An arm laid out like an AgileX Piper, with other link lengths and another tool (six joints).
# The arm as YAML. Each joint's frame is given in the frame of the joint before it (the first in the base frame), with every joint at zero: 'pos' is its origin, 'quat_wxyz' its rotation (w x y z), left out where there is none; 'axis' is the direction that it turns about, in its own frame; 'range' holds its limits. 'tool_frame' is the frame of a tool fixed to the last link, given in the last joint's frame.
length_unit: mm
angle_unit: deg
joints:
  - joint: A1
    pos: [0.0, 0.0, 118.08]
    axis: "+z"
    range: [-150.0, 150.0]
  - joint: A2
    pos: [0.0, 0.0, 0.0]
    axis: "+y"
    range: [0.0, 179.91]
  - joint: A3
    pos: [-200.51, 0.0, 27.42]
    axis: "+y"
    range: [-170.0, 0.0]
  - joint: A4
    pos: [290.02, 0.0, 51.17]
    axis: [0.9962, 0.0, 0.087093]
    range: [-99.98, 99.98]
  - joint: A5
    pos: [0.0, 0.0, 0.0]
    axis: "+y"
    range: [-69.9, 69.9]
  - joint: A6
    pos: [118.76, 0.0, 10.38]
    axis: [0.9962, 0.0, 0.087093]
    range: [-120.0, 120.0]
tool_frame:
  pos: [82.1, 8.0, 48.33]
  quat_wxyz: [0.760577, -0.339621, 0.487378, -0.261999]
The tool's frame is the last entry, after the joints.
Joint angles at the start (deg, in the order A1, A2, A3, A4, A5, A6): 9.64, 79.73, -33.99, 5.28, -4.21, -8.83
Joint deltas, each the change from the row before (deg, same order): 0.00, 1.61, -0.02, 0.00, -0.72, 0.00; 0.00, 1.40, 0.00, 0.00, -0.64, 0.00; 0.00, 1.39, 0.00, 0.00, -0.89, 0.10; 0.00, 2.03, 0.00, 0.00, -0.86, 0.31; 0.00, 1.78, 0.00, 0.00, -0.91, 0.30; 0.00, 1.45, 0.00, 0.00, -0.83, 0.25; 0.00, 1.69, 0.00, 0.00, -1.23, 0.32; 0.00, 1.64, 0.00, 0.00, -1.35, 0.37; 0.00, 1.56, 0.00, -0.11, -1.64, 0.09; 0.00, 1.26, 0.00, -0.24, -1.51, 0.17; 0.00, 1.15, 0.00, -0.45, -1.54, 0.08; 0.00, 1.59, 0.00, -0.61, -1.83, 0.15; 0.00, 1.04, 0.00, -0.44, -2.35, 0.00; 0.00, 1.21, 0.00, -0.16, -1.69, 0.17
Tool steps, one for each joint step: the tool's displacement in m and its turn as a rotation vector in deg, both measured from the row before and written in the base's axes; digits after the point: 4 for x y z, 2 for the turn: -0.0005, -0.0003, -0.0093, -0.19, 0.85, -0.05; -0.0007, -0.0003, -0.0081, -0.17, 0.75, -0.04; -0.0004, -0.0004, -0.0073, -0.06, 0.50, -0.12; -0.0016, -0.0008, -0.0120, -0.02, 1.18, -0.25; -0.0014, -0.0007, -0.0100, 0.02, 0.89, -0.25; -0.0012, -0.0006, -0.0078, 0.02, 0.63, -0.21; -0.0011, -0.0008, -0.0083, 0.07, 0.48, -0.28; -0.0009, -0.0008, -0.0075, 0.13, 0.31, -0.32; -0.0005, -0.0005, -0.0061, -0.10, -0.09, -0.06; -0.0002, -0.0002, -0.0043, -0.07, -0.26, 0.01; -0.0001, 0.0003, -0.0034, -0.22, -0.43, 0.26; -0.0008, 0.0004, -0.0056, -0.28, -0.29, 0.35; 0.0014, 0.0006, 0.0000, -0.13, -1.35, 0.30; -0.0002, -0.0001, -0.0032, 0.05, -0.48, -0.02
